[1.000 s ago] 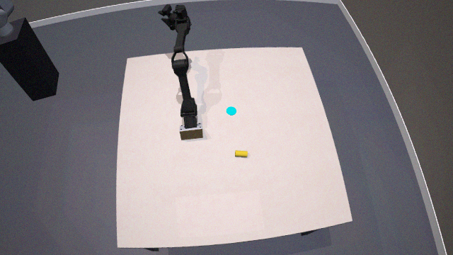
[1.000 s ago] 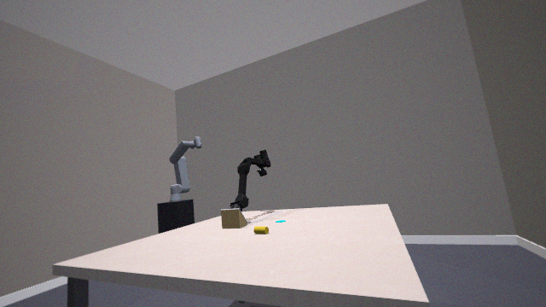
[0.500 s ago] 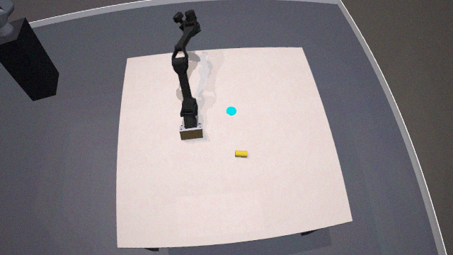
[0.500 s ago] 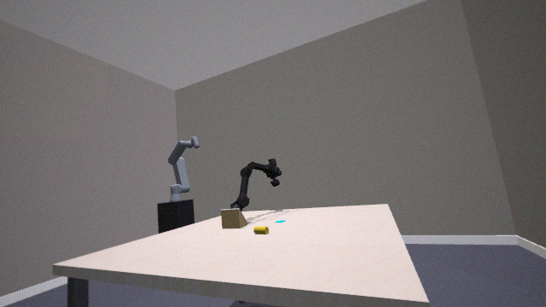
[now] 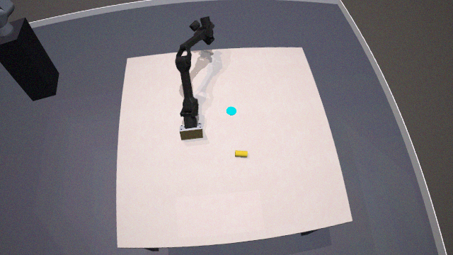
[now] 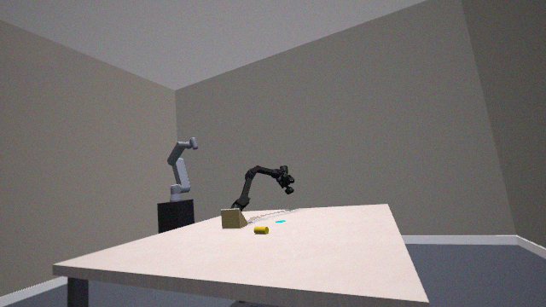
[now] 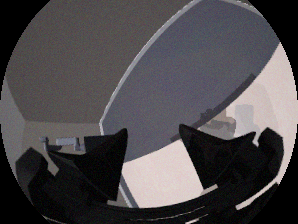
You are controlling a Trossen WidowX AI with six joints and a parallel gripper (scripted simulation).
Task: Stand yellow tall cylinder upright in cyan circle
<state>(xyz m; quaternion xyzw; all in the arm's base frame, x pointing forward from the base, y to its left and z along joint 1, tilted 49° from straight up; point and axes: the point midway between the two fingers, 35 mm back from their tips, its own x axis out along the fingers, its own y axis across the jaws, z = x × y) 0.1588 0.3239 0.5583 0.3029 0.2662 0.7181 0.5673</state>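
My gripper tip is now 80 mm short of the yellow cylinder, 850 mm to the left of it and 140 mm above it. Also, from my gripper tip: cyan circle 100 mm ahead, 570 mm to the right, 150 mm below.
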